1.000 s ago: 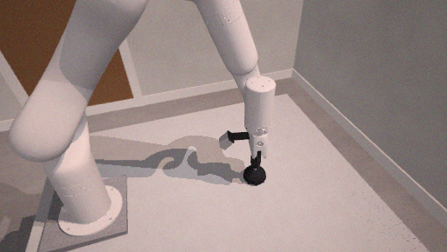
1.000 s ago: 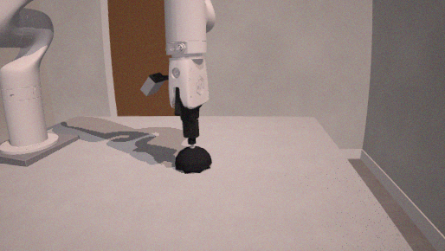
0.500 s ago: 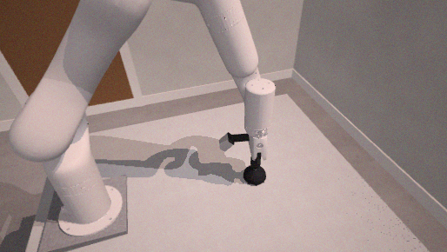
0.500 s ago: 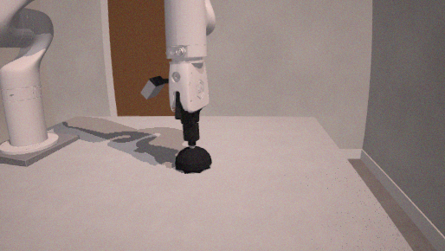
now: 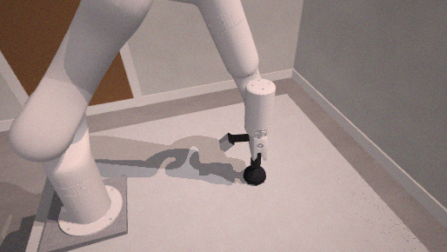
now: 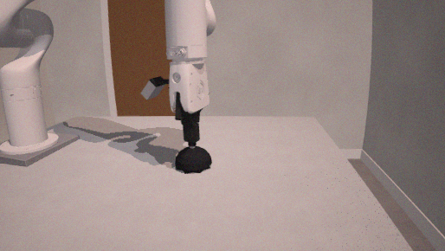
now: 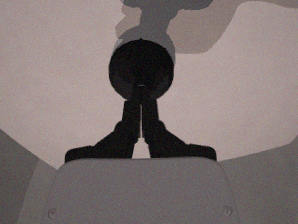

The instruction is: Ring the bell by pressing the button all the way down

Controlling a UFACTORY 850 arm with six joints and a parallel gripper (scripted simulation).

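My hand is 3 cm above the small black button. From my hand the other things lie so: bell: 4 cm below.
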